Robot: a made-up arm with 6 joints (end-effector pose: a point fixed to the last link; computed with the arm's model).
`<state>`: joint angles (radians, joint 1 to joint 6).
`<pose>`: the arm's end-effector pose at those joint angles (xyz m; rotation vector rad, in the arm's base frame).
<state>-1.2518 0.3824 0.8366 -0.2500 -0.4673 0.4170</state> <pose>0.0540 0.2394 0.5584 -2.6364 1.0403 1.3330</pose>
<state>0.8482 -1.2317 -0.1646 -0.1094 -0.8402 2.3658</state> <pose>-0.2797 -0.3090 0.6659 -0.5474 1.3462 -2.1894</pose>
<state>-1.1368 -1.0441 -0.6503 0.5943 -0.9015 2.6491</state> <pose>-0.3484 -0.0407 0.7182 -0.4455 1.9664 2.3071</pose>
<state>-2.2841 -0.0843 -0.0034 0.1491 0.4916 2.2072</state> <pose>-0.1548 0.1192 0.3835 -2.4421 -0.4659 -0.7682</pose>
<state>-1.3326 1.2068 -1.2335 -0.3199 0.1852 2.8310</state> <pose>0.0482 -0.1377 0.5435 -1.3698 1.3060 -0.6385</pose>
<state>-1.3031 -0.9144 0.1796 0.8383 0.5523 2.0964</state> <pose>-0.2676 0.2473 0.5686 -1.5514 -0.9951 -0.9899</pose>
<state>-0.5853 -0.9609 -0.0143 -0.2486 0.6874 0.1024</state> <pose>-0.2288 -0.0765 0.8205 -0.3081 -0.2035 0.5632</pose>
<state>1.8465 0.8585 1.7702 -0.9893 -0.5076 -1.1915</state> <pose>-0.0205 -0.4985 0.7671 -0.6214 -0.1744 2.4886</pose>
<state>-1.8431 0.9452 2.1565 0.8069 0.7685 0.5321</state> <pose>-0.4341 -0.1343 0.1695 0.6840 -1.4649 -0.8965</pose>
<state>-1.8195 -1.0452 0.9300 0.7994 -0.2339 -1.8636</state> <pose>0.1246 0.2115 0.3603 0.7123 -2.8766 -1.0285</pose>
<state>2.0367 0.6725 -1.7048 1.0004 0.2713 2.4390</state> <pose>-0.1541 -0.0112 0.5274 -2.4235 -1.3262 -0.1497</pose>
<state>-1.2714 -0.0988 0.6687 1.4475 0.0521 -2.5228</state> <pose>-0.1688 0.3360 0.4645 -0.2857 -1.4069 -0.9994</pose>
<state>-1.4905 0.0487 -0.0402 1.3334 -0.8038 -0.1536</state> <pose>-0.2002 0.2918 0.7807 2.4494 1.0261 -1.1343</pose>
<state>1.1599 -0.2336 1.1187 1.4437 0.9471 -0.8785</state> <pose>-0.1361 -0.3851 1.0924 0.5337 1.6766 -2.4890</pose>
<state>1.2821 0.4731 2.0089 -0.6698 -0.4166 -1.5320</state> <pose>0.0150 -0.2586 0.9444 -0.3853 0.8368 2.8676</pose>
